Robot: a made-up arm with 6 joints. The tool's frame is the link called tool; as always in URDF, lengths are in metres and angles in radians.
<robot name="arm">
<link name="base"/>
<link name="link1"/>
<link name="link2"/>
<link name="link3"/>
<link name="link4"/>
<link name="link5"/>
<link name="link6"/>
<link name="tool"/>
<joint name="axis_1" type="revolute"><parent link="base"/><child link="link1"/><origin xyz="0 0 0.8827" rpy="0 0 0"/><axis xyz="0 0 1"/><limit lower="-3.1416" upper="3.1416" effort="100" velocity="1.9"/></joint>
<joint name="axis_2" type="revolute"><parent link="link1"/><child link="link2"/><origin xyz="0.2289 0 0" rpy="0 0 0"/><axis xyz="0 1 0"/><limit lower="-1.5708" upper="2.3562" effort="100" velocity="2.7"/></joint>
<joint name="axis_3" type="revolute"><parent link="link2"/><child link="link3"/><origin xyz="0 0 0.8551" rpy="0 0 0"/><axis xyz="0 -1 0"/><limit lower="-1.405" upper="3.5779" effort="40" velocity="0.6"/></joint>
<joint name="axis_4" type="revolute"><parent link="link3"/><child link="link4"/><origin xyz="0 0 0.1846" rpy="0 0 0"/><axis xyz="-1 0 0"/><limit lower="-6.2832" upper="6.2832" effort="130" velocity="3"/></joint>
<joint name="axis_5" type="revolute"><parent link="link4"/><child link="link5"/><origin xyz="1.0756 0 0" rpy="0 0 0"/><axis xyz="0 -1 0"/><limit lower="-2.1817" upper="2.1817" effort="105" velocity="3"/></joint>
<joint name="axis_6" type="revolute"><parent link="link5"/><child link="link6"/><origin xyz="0.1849 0 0" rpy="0 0 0"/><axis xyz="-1 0 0"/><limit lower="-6.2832" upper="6.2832" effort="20" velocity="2.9"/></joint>
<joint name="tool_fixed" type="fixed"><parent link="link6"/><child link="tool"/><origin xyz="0 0 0" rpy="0 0 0"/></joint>
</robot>
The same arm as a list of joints. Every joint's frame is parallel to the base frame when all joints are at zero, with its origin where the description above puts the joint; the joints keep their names.
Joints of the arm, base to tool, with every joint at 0 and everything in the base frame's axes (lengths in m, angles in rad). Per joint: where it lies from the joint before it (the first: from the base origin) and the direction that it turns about. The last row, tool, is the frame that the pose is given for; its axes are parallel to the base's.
axis_1: axis +z origin 0 0 0.8827
axis_2: axis +y origin 0.2289 0 0
axis_3: axis -y origin 0 0 0.8551
axis_4: axis -x origin 0 0 0.1846
axis_5: axis -y origin 1.0756 0 0
axis_6: axis -x origin 0.1849 0 0
tool: origin 0 0 0
Joint limits (rad, base to tool): -3.1416..3.1416 -1.5708..2.3562 -1.405..3.5779 -6.2832..6.2832 -2.1817..2.1817 -6.2832..6.2832

